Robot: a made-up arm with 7 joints.
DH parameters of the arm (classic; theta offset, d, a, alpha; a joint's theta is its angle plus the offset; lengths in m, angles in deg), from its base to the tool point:
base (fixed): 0 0.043 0 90
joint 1: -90 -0.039 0.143 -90
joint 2: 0 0.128 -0.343 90
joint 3: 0 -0.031 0.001 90
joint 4: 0 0.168 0.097 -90
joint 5: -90 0.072 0.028 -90
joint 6: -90 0.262 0.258 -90
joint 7: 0 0.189 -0.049 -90
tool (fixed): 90 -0.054 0 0
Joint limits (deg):
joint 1: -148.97..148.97
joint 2: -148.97..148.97
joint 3: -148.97..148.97
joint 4: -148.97..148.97
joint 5: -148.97..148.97
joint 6: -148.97..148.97
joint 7: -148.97..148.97
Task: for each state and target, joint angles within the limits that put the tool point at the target. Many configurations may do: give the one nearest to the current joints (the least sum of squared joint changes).
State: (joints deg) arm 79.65 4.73 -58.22 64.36 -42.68 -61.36 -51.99
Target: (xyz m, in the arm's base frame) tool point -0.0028 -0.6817 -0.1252
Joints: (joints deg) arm 79.67 48.69 -34.71 45.26 -51.90 -47.75 -33.95
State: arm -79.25 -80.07 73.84 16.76 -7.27 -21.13 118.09
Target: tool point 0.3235 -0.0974 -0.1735
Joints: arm -87.19 -81.42 68.44 11.97 -11.51 -15.53 119.46
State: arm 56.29 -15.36 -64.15 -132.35 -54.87 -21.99 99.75
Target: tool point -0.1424 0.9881 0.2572
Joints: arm 70.31 -45.79 -92.61 -148.97 -33.58 14.60 89.56
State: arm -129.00 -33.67 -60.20 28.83 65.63 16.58 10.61
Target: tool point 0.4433 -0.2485 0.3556
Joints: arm -94.42 -6.46 -76.23 22.23 26.73 27.07 22.89
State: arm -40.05 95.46 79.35 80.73 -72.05 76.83 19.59
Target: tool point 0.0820 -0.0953 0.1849
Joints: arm -41.52 116.07 71.38 78.43 -107.60 69.20 23.30
